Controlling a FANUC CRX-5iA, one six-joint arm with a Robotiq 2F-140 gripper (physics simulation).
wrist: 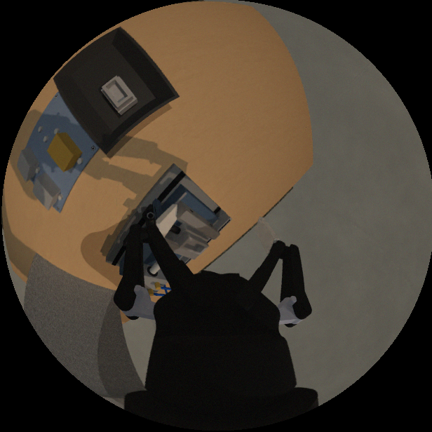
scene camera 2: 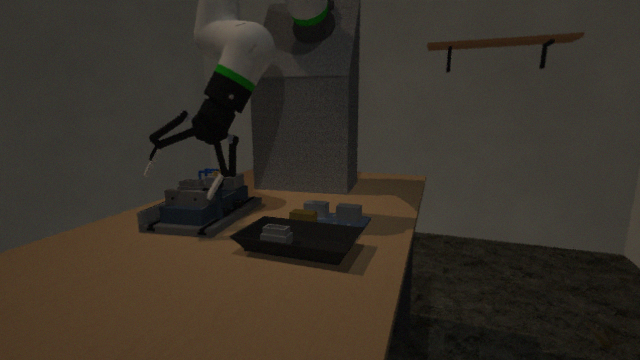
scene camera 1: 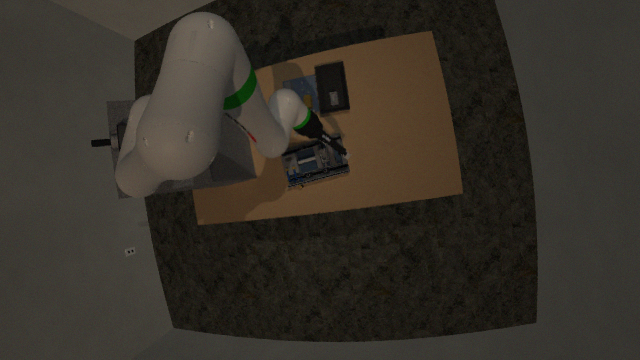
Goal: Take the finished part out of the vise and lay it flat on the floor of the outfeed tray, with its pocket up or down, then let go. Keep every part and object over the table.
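Where they show: gripper, between the fingertips: (scene camera 2: 178, 186); arm's base, origin of its link: (scene camera 2: 314, 27).
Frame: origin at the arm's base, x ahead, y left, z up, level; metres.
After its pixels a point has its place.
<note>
The vise (scene camera 1: 325, 174) {x 0.491, y -0.239, z -0.538 m} (scene camera 2: 185, 214) {x 0.577, y -0.136, z -0.512 m} (wrist: 195, 200) has a blue body and grey jaws on a grey base. The finished part (scene camera 2: 192, 184) {x 0.530, y -0.145, z -0.451 m} (wrist: 192, 243), small, grey and stepped, sits between its jaws; the near finger and jaws partly hide it in the wrist view. My gripper (scene camera 1: 340, 149) {x 0.582, y -0.144, z -0.445 m} (scene camera 2: 182, 177) {x 0.582, y -0.144, z -0.445 m} (wrist: 217, 217) is wide open and empty, tilted above the vise. One fingertip is low beside the jaws on the tray side, the other higher on the far side. The black outfeed tray (scene camera 1: 330, 75) {x 0.603, y 0.228, z -0.546 m} (scene camera 2: 300, 251) {x 0.666, y 0.183, z -0.529 m} (wrist: 140, 115) holds another grey part (scene camera 1: 334, 98) {x 0.602, y 0.103, z -0.525 m} (scene camera 2: 276, 235) {x 0.613, y 0.111, z -0.525 m} (wrist: 119, 95), flat, pocket up.
A blue plate (scene camera 1: 297, 85) {x 0.431, y 0.223, z -0.550 m} (wrist: 75, 175) beside the tray bears a yellow block (scene camera 1: 307, 101) {x 0.475, y 0.117, z -0.515 m} (scene camera 2: 303, 215) {x 0.491, y 0.127, z -0.518 m} (wrist: 64, 151) and two grey blocks (scene camera 2: 316, 208) {x 0.400, y 0.131, z -0.526 m} (scene camera 2: 348, 213) {x 0.406, y 0.217, z -0.530 m}. The grey robot pedestal (scene camera 2: 302, 135) {x 0.120, y -0.006, z -0.361 m} (wrist: 65, 310) stands behind. Small blue fittings (scene camera 2: 207, 171) {x 0.376, y -0.208, z -0.449 m} rise at the vise's rear.
</note>
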